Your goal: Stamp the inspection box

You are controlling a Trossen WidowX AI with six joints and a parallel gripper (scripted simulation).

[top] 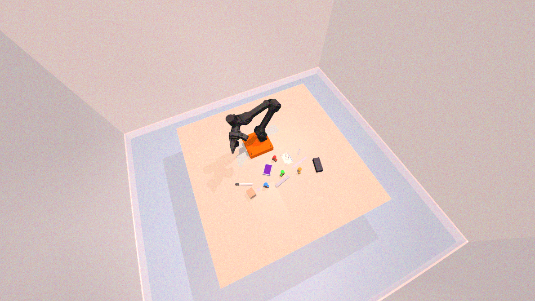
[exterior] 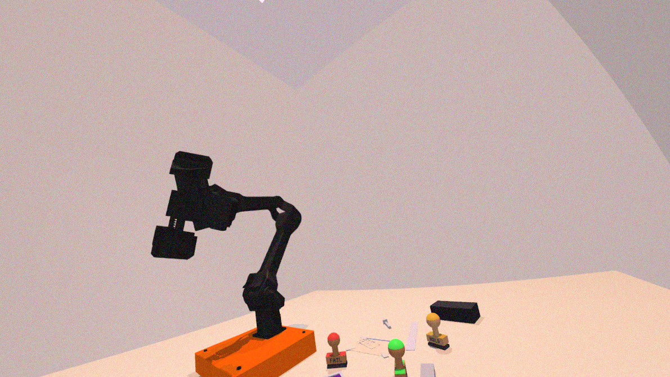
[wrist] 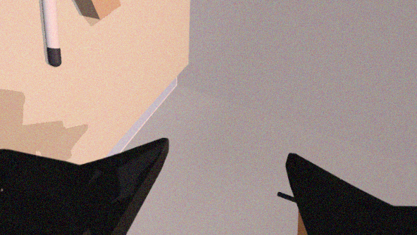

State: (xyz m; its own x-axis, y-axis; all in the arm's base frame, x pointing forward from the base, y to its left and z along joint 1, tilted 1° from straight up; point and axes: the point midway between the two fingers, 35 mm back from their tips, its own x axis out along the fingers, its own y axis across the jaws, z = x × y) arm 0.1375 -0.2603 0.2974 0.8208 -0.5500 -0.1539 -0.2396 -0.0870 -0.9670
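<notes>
The green-knobbed stamp is 18 cm ahead of my gripper tip, 27 cm to the left of it and 31 cm below it. Round my gripper tip: blue stamp: 20 cm ahead, 12 cm to the left, 31 cm below; then marker: 10 cm ahead, 4 cm to the right, 32 cm below; then tan block: 20 cm ahead, 31 cm below.
</notes>
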